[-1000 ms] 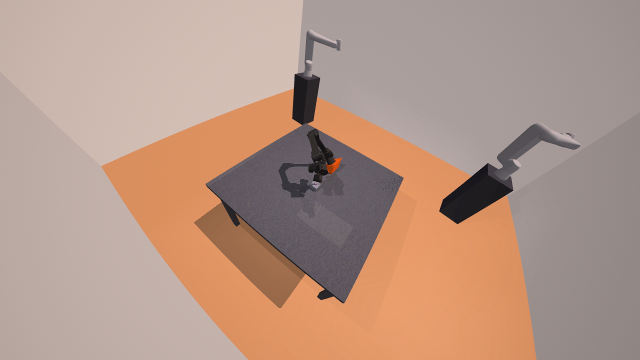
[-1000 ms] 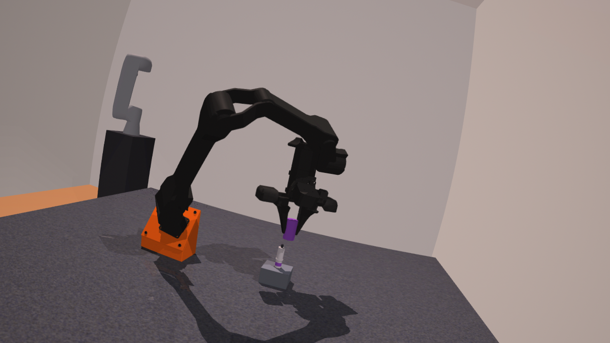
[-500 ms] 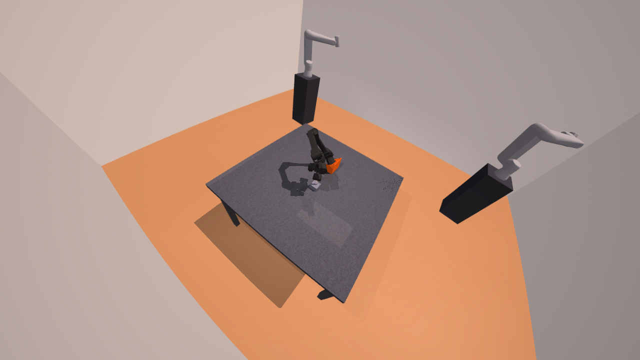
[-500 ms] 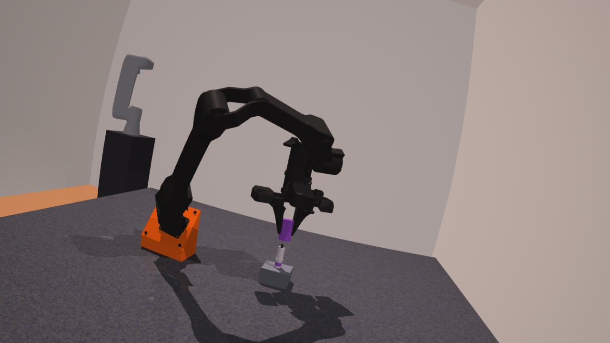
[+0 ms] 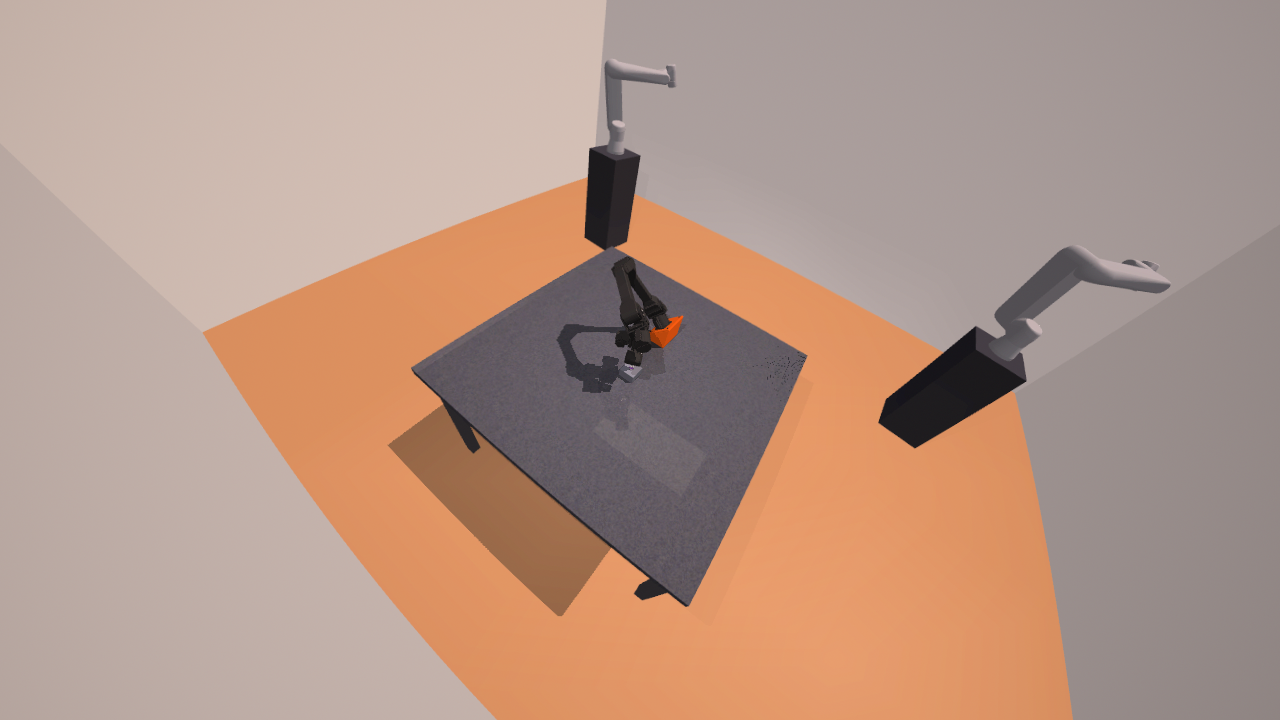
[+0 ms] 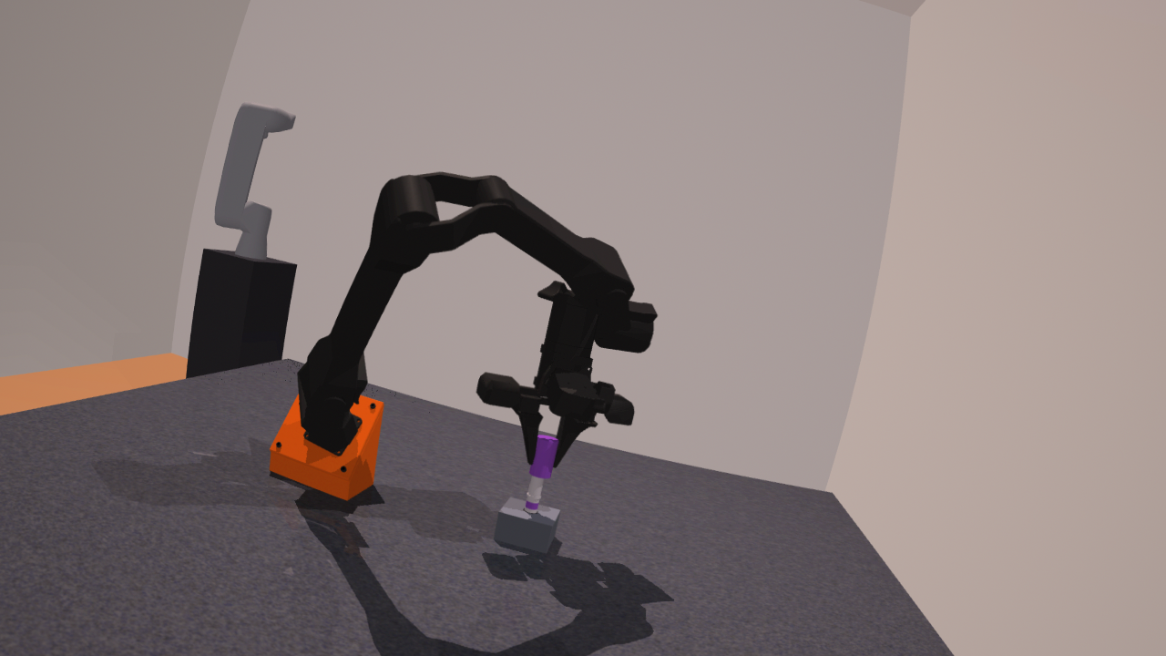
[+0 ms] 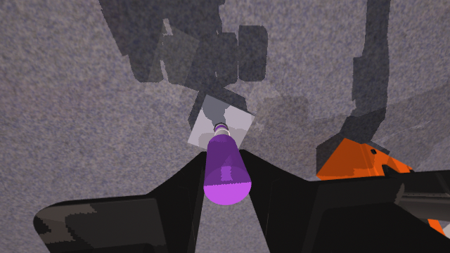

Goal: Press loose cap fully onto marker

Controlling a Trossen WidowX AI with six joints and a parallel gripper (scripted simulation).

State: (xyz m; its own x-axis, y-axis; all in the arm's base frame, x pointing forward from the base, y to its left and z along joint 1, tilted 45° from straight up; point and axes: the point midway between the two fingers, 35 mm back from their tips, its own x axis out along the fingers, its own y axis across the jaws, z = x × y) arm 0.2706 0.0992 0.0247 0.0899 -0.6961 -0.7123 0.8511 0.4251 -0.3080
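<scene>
The grey holder block is 80 mm below my gripper tip. The rest, counted from my gripper tip: purple cap: 10 mm above.
</scene>
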